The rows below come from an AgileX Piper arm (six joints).
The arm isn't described. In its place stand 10 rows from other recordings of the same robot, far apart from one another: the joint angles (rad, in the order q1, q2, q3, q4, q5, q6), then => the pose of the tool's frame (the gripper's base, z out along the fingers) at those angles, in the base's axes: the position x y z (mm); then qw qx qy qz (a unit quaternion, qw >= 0).
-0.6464, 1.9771, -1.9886, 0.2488, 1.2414, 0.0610 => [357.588, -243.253, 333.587, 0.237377, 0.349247, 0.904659, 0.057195]
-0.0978, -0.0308, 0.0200, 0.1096, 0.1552, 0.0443 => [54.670, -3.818, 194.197, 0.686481, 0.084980, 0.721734, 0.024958]
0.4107, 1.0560, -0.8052, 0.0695, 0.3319, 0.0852 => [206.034, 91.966, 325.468, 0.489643, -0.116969, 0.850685, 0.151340]
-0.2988, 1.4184, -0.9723, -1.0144, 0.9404, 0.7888 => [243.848, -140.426, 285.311, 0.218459, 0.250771, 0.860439, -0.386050]
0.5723, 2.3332, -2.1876, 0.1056, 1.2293, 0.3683 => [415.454, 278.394, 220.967, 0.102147, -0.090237, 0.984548, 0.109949]
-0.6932, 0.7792, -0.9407, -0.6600, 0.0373, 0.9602 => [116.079, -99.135, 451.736, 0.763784, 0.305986, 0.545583, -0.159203]
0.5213, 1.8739, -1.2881, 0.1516, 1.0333, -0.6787 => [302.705, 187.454, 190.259, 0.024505, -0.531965, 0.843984, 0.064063]
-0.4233, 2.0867, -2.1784, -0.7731, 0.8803, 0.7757 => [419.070, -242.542, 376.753, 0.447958, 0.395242, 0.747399, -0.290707]
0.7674, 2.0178, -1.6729, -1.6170, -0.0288, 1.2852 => [352.929, 344.085, 295.017, 0.592929, -0.421408, 0.671143, 0.142891]
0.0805, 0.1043, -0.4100, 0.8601, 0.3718, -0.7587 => [30.837, 27.625, 319.659, 0.740053, -0.109726, 0.647359, 0.145632]
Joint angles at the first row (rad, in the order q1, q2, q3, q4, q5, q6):
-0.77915 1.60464 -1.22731 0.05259 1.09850 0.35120
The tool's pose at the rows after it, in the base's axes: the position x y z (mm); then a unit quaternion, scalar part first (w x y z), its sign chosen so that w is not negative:
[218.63, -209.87, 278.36, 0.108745, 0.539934, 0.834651, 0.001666]
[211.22, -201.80, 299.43, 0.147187, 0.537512, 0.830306, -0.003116]
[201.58, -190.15, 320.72, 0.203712, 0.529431, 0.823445, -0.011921]
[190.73, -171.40, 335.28, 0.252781, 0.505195, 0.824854, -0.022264]
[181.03, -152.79, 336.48, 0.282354, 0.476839, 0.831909, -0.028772]
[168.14, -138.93, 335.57, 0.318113, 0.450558, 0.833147, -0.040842]
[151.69, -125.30, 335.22, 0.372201, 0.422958, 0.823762, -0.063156]
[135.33, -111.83, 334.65, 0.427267, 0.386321, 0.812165, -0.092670]
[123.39, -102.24, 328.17, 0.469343, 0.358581, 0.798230, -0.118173]
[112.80, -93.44, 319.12, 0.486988, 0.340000, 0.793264, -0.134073]
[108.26, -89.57, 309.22, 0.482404, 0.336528, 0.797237, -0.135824]
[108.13, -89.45, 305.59, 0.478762, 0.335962, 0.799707, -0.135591]
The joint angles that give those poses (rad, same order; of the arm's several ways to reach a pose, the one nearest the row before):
-0.77914 1.55836 -1.22953 0.05259 1.11688 0.35121
-0.77915 1.48827 -1.22954 0.05938 1.10914 0.35121
-0.77524 1.39771 -1.20839 0.06631 1.06248 0.34721
-0.75199 1.29572 -1.15797 0.06630 1.01092 0.32648
-0.72184 1.20890 -1.08209 0.06631 0.95896 0.29697
-0.71331 1.11977 -1.00019 0.07032 0.88859 0.25222
-0.71332 1.00863 -0.90458 0.07032 0.78221 0.20562
-0.71331 0.89482 -0.81327 0.07030 0.67344 0.14097
-0.71331 0.80688 -0.72330 0.07029 0.56556 0.09254
-0.71333 0.73531 -0.65059 0.07032 0.51567 0.05559
-0.71340 0.70798 -0.60699 0.07044 0.50853 0.04375
-0.71329 0.70796 -0.59512 0.07069 0.50491 0.03985

